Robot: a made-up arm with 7 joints.
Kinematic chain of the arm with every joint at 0, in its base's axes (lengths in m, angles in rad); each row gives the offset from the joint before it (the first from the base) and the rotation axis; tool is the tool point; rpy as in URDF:
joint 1: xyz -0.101 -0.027 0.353 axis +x
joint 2: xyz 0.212 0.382 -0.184 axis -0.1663 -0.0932 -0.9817
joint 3: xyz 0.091 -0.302 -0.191 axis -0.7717 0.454 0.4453
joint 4: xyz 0 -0.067 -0.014 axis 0.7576 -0.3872 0.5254
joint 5: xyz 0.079 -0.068 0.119 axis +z
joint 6: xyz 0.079 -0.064 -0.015 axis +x
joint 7: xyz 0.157 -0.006 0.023 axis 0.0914 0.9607 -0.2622
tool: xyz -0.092 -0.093 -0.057 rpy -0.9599 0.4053 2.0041
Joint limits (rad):
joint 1: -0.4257..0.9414
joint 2: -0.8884..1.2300
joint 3: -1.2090..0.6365
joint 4: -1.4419..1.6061
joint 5: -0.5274..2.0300
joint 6: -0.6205..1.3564
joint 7: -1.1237..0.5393
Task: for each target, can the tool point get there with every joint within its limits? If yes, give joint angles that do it. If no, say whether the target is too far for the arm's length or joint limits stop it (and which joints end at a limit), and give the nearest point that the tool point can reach.
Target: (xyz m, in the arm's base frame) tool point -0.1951 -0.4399 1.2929
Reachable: no: joint limits stop it (at a limit: joint 1, joint 6, joint 7) | nearest point -0.0943 -0.2450 0.4753 | short by 0.847 m
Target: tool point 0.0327 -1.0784 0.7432
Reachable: no: joint limits stop it (at a limit: joint 1, joint 6, joint 7) | nearest point 0.0507 -0.5148 0.3131 | short by 0.709 m
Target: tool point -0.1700 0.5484 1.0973
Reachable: no: joint limits stop it (at a limit: joint 1, joint 2, joint 5, joint 7) | nearest point -0.2666 0.3186 0.5209 | short by 0.628 m
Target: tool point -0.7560 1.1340 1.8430
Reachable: no: too far | nearest point -0.3575 0.4450 0.4743 | short by 1.583 m
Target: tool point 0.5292 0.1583 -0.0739
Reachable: yes | joints -0.2317 -0.4415 0.3965 0.2694 1.2667 0.5571 0.3754
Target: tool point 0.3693 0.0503 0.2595
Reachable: yes | joints 0.2773 0.0965 -0.1168 1.3438 0.9612 0.1997 -0.8275
